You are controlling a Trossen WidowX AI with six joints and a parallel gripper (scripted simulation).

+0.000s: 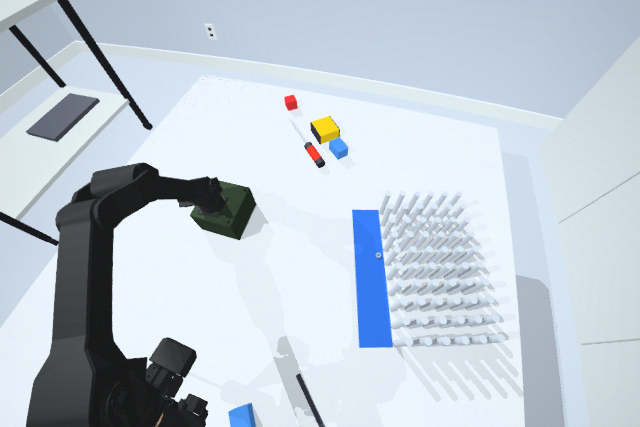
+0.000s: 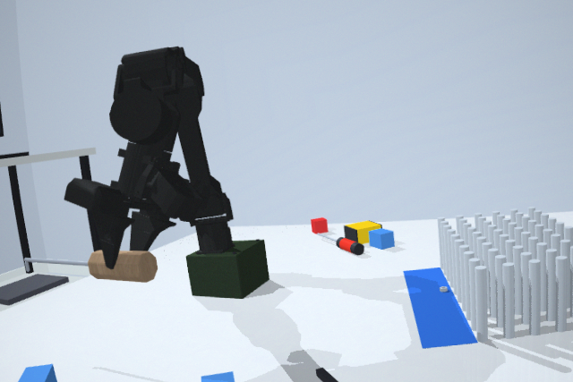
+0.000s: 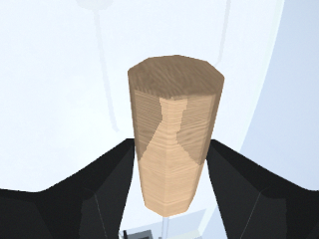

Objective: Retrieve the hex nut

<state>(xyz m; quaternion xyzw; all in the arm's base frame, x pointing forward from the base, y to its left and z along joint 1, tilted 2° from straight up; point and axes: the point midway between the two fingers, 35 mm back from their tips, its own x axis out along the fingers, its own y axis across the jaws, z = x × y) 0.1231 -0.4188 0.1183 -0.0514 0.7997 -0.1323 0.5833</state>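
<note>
The wooden-handled tool lies 110 mm behind my gripper tip and 10 mm to the left of it. Also, from my gripper tip: hex nut 360 mm ahead, 420 mm to the left, 180 mm below; then blue taped strip 340 mm ahead, 370 mm to the left, 180 mm below; then yellow block 120 mm ahead, 840 mm to the left, 160 mm below.
</note>
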